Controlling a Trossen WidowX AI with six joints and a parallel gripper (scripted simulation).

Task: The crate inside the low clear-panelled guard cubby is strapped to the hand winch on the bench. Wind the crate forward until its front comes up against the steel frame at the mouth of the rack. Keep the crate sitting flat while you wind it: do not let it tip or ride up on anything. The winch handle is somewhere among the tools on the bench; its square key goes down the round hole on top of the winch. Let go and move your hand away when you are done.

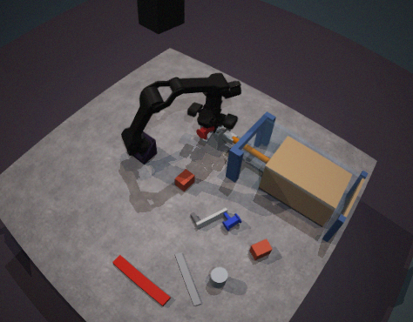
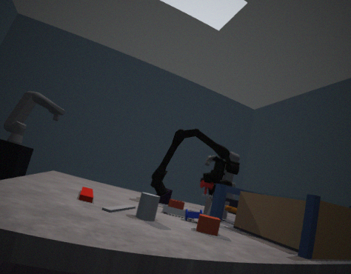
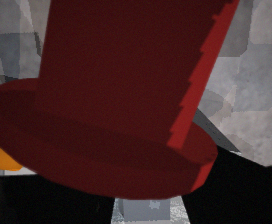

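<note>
Now: gripper tip 1 cm short of the winch handle with red knob, 2 cm to the left of it and 2 cm below it. Round my gripper tip: blue t-shaped piece 30 cm ahead, 20 cm to the right, 7 cm below; grey strip 35 cm ahead, 46 cm to the right, 9 cm below; grey winch 3 cm behind, 3 cm to the left, 6 cm below.
</note>
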